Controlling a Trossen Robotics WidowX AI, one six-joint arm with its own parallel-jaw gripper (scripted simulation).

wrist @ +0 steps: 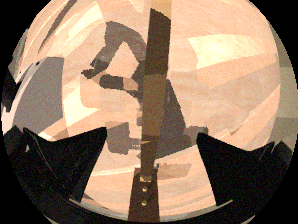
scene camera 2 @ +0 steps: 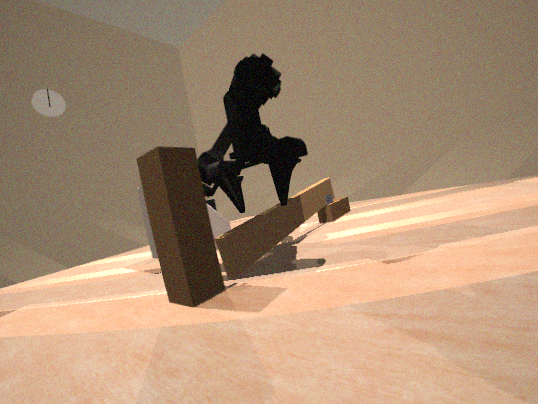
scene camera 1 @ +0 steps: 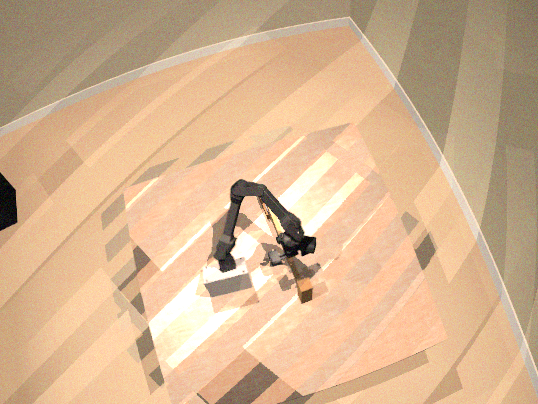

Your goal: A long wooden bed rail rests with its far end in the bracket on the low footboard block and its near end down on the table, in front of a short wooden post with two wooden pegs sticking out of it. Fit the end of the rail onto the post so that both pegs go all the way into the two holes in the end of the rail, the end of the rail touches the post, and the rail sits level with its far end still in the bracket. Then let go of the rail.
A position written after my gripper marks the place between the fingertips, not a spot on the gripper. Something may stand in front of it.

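Observation:
Scene camera 2 shows a wooden bed rail (scene camera 2: 239, 248), a wooden post (scene camera 2: 172, 186) and my gripper (scene camera 2: 262, 209), which is open and holds nothing. The wrist view also shows my gripper (wrist: 153, 135) and the wooden post (wrist: 144, 195).

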